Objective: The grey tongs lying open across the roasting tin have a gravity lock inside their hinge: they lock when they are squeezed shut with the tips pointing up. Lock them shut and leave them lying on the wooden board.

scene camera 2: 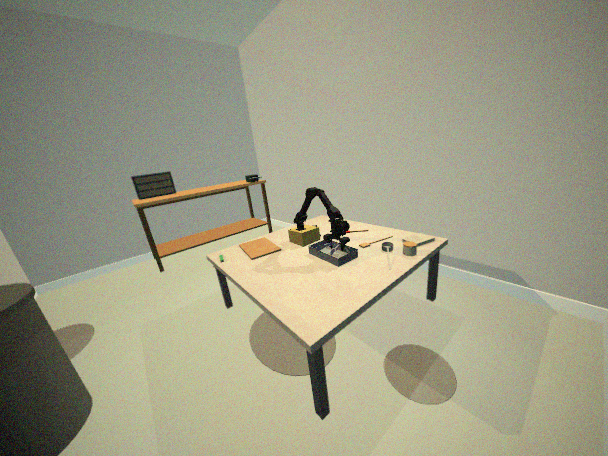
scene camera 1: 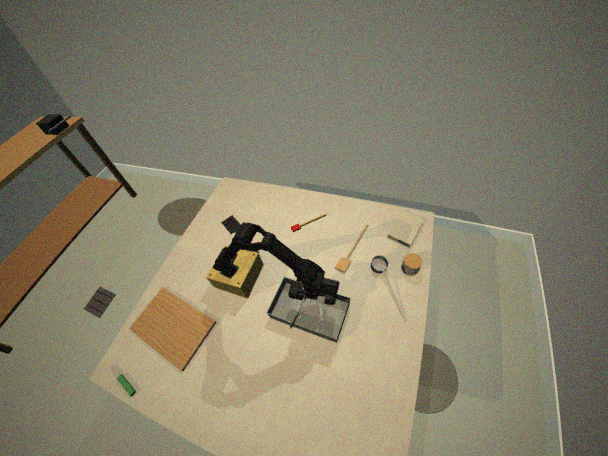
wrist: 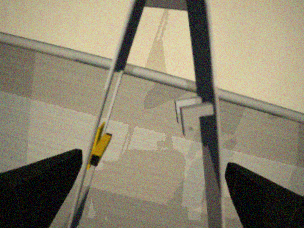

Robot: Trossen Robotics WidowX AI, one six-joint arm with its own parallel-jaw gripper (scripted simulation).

The same spot on a roasting tin: (scene camera 2: 339,257) is (wrist: 205,190).
